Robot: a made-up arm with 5 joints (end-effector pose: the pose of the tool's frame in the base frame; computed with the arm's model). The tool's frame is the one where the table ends.
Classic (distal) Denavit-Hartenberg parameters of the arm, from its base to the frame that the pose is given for. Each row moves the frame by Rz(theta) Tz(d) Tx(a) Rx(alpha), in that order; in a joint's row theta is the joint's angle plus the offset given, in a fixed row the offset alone. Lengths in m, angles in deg.
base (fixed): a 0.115  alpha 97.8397  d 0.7  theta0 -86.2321
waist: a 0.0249  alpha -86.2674  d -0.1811  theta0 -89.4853
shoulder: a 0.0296  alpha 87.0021  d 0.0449  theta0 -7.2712
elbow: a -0.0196  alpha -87.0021  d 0.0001  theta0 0
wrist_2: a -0.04  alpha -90  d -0.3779  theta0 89.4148
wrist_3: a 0.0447  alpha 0  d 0  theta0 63.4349
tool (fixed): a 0  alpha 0  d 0.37  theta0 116.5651
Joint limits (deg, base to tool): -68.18..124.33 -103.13..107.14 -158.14..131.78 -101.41..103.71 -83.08..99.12
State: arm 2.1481 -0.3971 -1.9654 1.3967 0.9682
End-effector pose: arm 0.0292 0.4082 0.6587 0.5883 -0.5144 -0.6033 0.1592
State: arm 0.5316 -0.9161 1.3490 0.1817 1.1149
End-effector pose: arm -0.1372 0.1966 0.3814 -0.6538 -0.4236 -0.3918 0.4895
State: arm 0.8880 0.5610 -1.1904 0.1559 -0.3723
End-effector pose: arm -0.1316 0.0511 1.1276 0.2109 0.1841 -0.9600 0.0102
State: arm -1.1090 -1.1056 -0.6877 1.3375 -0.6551
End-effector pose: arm 0.3523 -0.3793 1.0923 0.3081 -0.5123 0.6393 0.4836
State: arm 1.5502 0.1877 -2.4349 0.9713 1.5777
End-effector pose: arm -0.2197 -0.0646 1.1381 0.6001 -0.0309 -0.6522 0.4621
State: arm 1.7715 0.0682 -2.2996 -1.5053 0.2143
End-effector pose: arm 0.5162 0.1672 1.1004 -0.5868 0.2552 -0.7229 0.2608
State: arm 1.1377 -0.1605 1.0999 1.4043 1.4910
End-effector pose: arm -0.2122 -0.3406 0.3905 -0.3167 -0.6962 0.0738 0.6399
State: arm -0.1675 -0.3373 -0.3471 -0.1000 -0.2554
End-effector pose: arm 0.3795 0.0409 1.1648 0.2601 -0.2162 0.9346 0.1101
